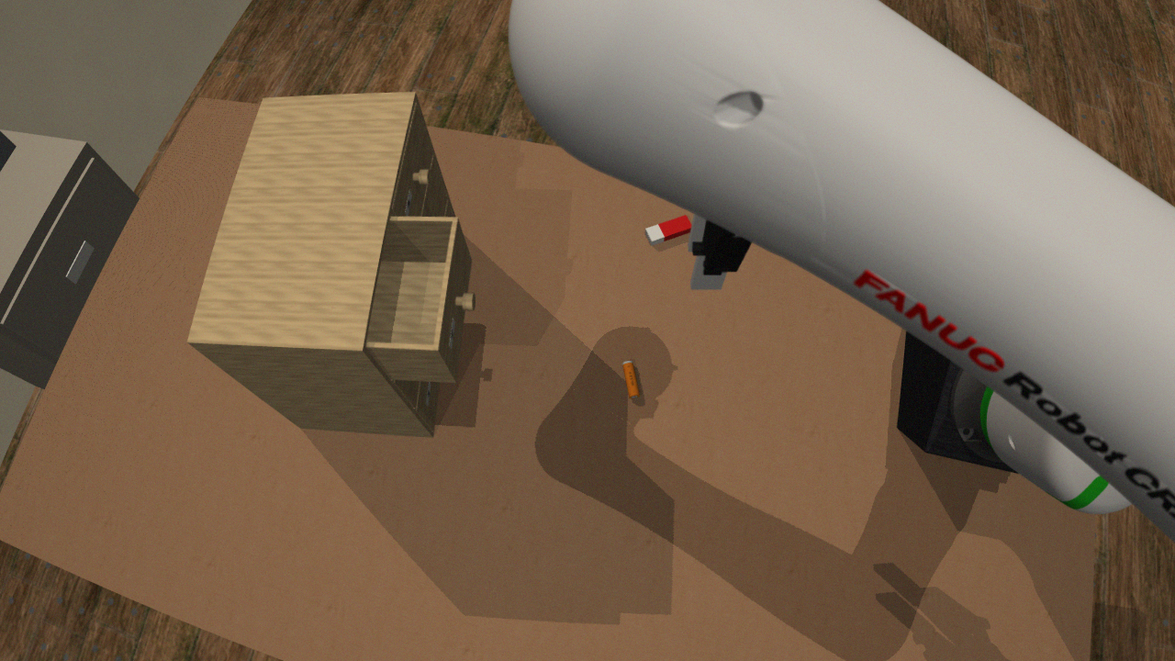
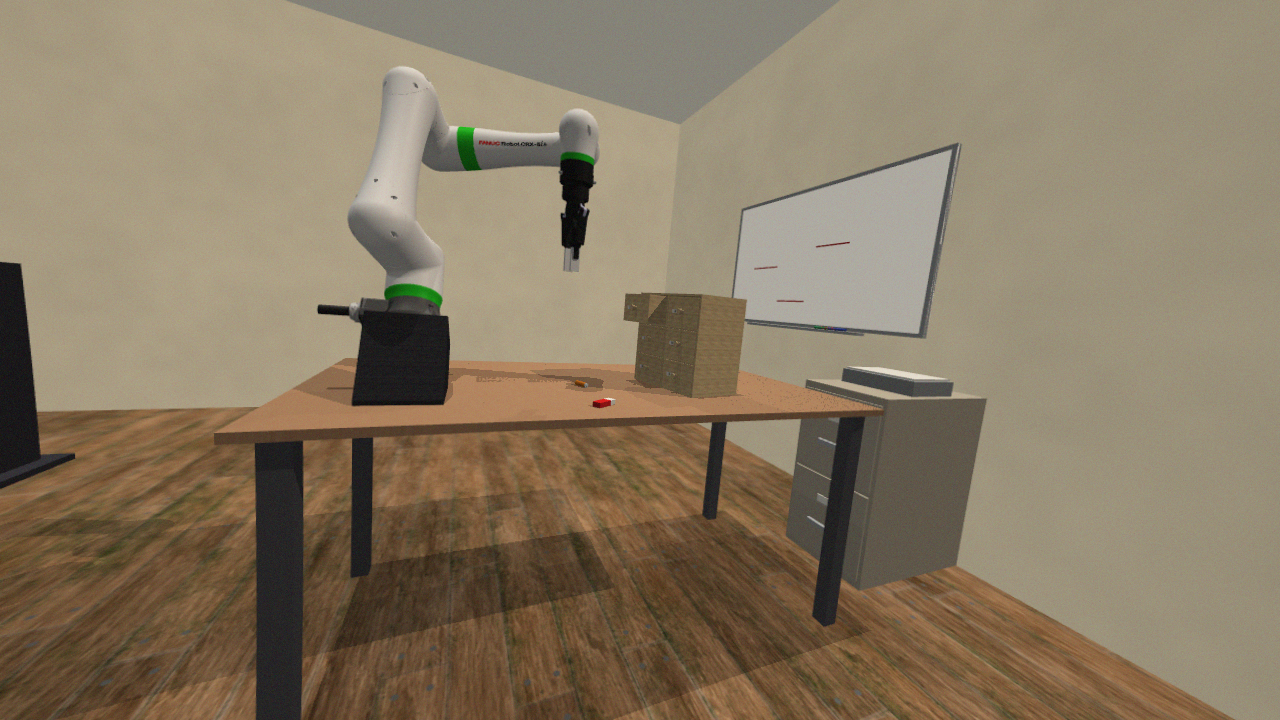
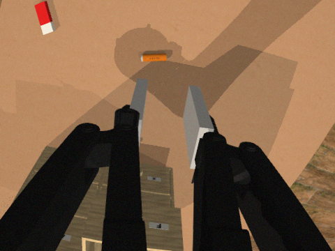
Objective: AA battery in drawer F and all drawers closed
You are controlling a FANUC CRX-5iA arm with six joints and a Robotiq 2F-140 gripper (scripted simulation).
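Now: hand 5 cm short of the orange AA battery and 37 cm above it. Also, from my hand: eraser 6 cm ahead, 23 cm to the right, 37 cm below; then drawer 32 cm ahead, 7 cm to the left, 14 cm below.
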